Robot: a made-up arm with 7 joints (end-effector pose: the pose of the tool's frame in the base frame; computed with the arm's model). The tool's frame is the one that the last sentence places.
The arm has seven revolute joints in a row. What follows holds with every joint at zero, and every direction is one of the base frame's. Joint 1 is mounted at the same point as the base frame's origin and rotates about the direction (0, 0.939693, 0.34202). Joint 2 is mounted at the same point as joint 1 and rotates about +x. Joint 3 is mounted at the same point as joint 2 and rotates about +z. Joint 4 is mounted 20 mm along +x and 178.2 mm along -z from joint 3 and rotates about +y. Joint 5 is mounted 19.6 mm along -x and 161.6 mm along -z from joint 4 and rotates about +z. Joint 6 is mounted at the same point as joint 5 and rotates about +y. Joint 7 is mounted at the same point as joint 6 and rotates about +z. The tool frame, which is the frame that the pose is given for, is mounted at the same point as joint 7; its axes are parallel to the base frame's.
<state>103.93 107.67 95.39 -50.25 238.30 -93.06 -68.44</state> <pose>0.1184 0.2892 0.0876 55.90 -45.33 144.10</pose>
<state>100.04 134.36 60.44 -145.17 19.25 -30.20 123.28</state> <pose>0.1122 0.0341 -0.0772 -77.45 11.89 -7.92</pose>
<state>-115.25 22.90 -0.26 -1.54 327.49 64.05 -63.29</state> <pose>0.3053 -0.0349 0.1461 75.75 -17.02 -59.69</pose>
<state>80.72 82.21 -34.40 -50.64 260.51 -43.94 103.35</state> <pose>-0.1839 0.2613 -0.0548 -16.18 82.24 -32.01</pose>
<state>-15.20 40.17 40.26 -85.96 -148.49 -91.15 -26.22</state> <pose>0.1734 0.2095 -0.0459 47.80 13.05 -167.74</pose>
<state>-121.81 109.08 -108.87 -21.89 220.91 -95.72 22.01</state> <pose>0.0651 0.3086 0.1301 -0.70 50.95 -75.13</pose>
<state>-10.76 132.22 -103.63 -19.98 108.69 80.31 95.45</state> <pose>-0.0274 0.2878 0.1818 -96.24 36.55 -128.25</pose>
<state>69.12 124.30 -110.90 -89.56 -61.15 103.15 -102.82</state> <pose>-0.1306 0.2139 0.0986 33.32 -43.96 51.05</pose>
